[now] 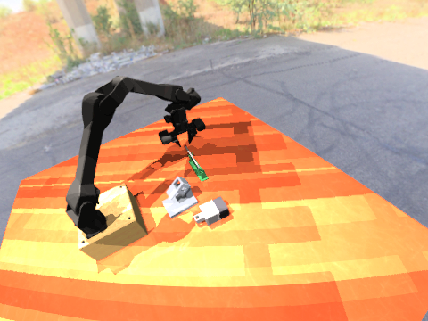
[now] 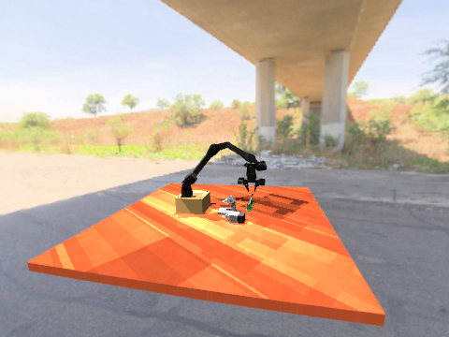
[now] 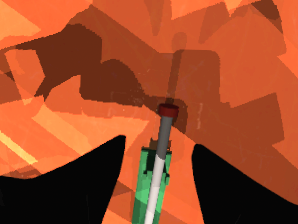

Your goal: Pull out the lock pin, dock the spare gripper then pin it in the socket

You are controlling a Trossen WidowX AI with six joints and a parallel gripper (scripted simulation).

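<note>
Now: the green slanted bar 100 mm to the right of my gripper tip, 50 mm below it and 10 mm behind it. Round my gripper tip: mount 200 mm to the right, 140 mm behind, 20 mm below; spare gripper 320 mm to the right, 100 mm behind, 50 mm below.
</note>
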